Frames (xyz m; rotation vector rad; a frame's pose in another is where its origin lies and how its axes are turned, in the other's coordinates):
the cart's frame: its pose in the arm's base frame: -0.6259 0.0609 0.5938 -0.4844 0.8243 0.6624
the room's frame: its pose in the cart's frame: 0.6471 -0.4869 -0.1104 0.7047 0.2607 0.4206
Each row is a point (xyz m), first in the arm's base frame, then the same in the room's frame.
Working: the arm's base frame: its pose in the room's frame: 0.1402 0.0526 0.0212 -0.2589 -1.3523 -0.6460

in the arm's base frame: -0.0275 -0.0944 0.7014
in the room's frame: -0.4903 0.3557 0.1322
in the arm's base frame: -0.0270 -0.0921 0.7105
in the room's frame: -0.4964 0.3622 0.1352
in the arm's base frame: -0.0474 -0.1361 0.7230
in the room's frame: -0.5332 0.3393 0.1101
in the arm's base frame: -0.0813 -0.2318 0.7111
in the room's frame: -0.5804 0.2658 0.0570
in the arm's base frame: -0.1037 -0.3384 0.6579
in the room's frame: -0.5991 0.1586 0.0036
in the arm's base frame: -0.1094 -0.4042 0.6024
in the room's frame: -0.5915 0.0781 -0.0265
